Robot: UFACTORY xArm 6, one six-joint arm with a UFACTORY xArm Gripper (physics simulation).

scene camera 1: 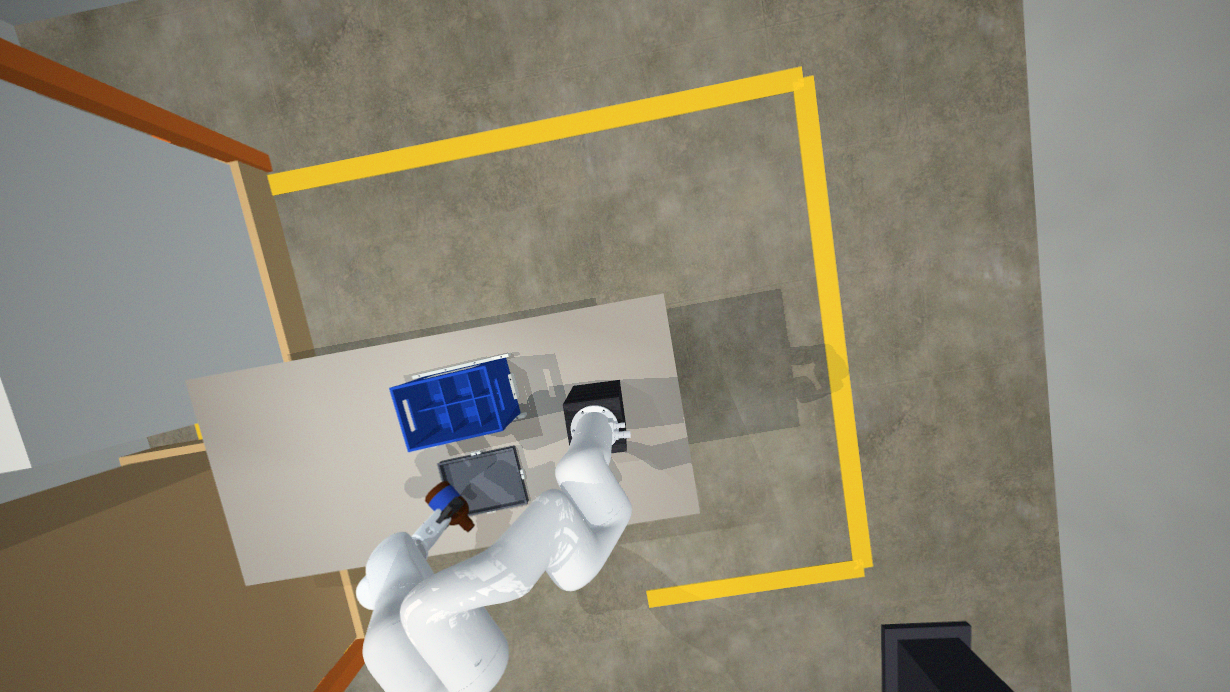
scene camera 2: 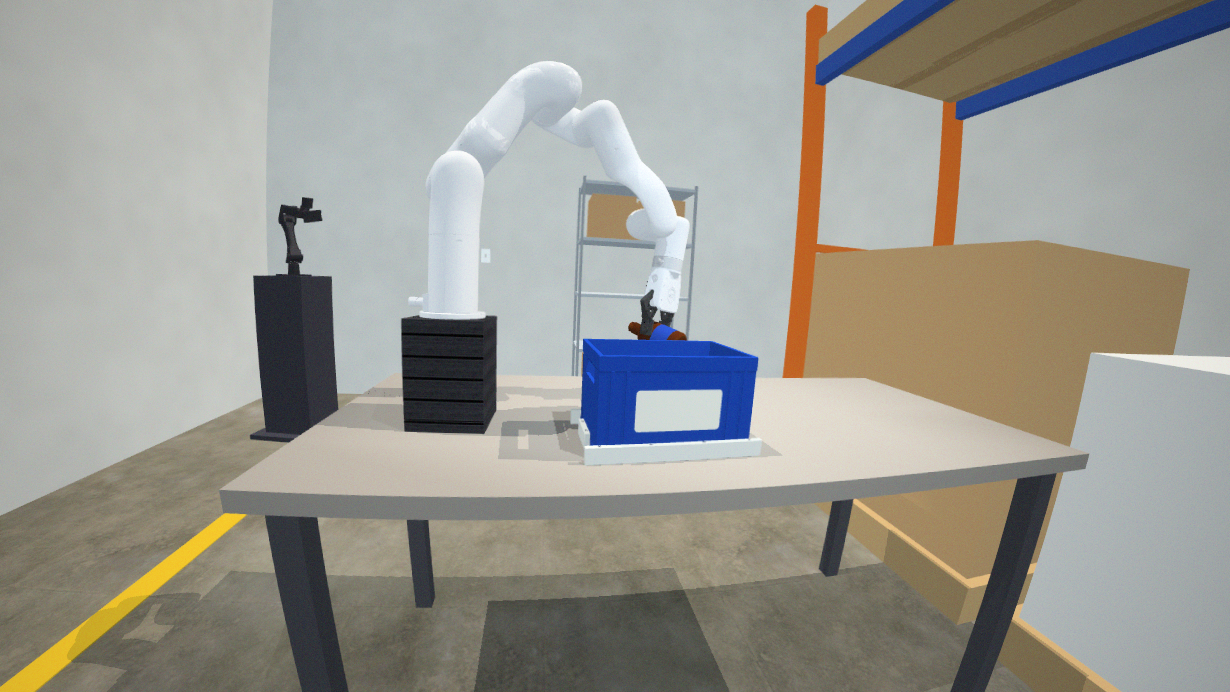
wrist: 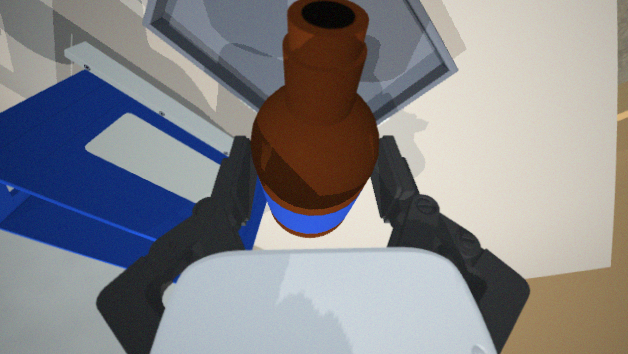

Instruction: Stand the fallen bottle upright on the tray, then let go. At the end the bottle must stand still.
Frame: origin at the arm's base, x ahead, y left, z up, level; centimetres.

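Seen in the pictures: gripper, between the fingertips: (scene camera 1: 453,510) (scene camera 2: 653,335) (wrist: 314,152); arm's base, origin of its link: (scene camera 1: 594,428) (scene camera 2: 452,316).
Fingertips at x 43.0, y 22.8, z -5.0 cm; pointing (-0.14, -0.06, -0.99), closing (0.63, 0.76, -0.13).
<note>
Pixels of each thing's middle, then the offset from my fingertips to it. Level surfaces: height alone.
- brown bottle with a blue band, middle of its body: (wrist: 314,153) (scene camera 2: 654,336) (scene camera 1: 453,509) dx +0.2, dy -0.2, dz -0.2 cm
- blue crate with compartments, middle of its body: (wrist: 156,194) (scene camera 2: 662,394) (scene camera 1: 460,401) dx -2.3, dy -29.8, dz -7.0 cm
- table, height of its surface: dz -15.8 cm
The brown bottle with a blue band (scene camera 1: 443,498) (scene camera 2: 664,332) (wrist: 320,145) is held in the air, tilted close to lying flat. In the second scene view its neck points left and slightly up. My gripper (scene camera 1: 450,511) (scene camera 2: 657,320) (wrist: 314,152) is shut on the bottle's body, with one black finger on each side. The dark grey tray (scene camera 1: 522,475) (wrist: 445,70) lies on the table below; in the wrist view it shows beyond the bottle's neck. In the first scene view the bottle is over the tray's left edge. The blue crate hides the tray in the second scene view.
A blue crate with compartments (scene camera 1: 451,404) (scene camera 2: 670,395) (wrist: 100,125) stands beside the tray, with white strips at its foot. The black arm base (scene camera 1: 593,394) (scene camera 2: 447,374) stands at the table's other side. The table (scene camera 1: 301,447) (scene camera 2: 860,438) carries them all.
</note>
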